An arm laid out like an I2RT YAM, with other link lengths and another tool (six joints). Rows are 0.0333 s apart.
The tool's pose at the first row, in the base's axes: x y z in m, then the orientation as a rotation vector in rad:
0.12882, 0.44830, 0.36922, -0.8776, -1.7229, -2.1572
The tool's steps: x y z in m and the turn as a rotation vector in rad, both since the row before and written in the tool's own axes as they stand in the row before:
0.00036, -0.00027, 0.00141, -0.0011, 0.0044, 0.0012
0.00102, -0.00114, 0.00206, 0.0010, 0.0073, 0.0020
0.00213, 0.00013, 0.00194, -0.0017, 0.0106, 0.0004
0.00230, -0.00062, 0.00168, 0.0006, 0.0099, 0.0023
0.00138, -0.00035, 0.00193, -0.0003, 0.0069, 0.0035
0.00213, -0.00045, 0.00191, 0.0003, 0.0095, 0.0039
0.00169, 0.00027, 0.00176, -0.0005, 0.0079, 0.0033
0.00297, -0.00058, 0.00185, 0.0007, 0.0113, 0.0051
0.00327, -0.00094, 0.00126, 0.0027, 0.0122, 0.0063
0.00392, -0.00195, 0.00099, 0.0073, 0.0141, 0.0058
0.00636, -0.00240, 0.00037, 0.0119, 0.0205, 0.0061
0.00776, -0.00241, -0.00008, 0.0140, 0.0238, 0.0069
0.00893, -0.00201, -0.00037, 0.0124, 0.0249, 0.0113
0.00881, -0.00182, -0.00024, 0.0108, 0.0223, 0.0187
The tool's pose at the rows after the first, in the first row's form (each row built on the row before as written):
0.12881, 0.44977, 0.36939, -0.8733, -1.7188, -2.1579
0.12801, 0.45221, 0.36934, -0.8655, -1.7147, -2.1561
0.12696, 0.45436, 0.37095, -0.8533, -1.7078, -2.1583
0.12528, 0.45648, 0.37204, -0.8426, -1.7019, -2.1568
0.12453, 0.45861, 0.37285, -0.8366, -1.6956, -2.1553
0.12311, 0.46084, 0.37403, -0.8276, -1.6883, -2.1530
0.12237, 0.46265, 0.37551, -0.8204, -1.6815, -2.1518
0.12016, 0.46492, 0.37711, -0.8100, -1.6728, -2.1484
0.11735, 0.46672, 0.37853, -0.7988, -1.6646, -2.1422
0.11338, 0.46856, 0.37952, -0.7837, -1.6602, -2.1318
0.10705, 0.47004, 0.38153, -0.7599, -1.6566, -2.1168
0.09948, 0.47101, 0.38431, -0.7323, -1.6525, -2.0993
0.09114, 0.47141, 0.38807, -0.7072, -1.6430, -2.0802
0.08303, 0.47162, 0.39197, -0.6908, -1.6283, -2.0574

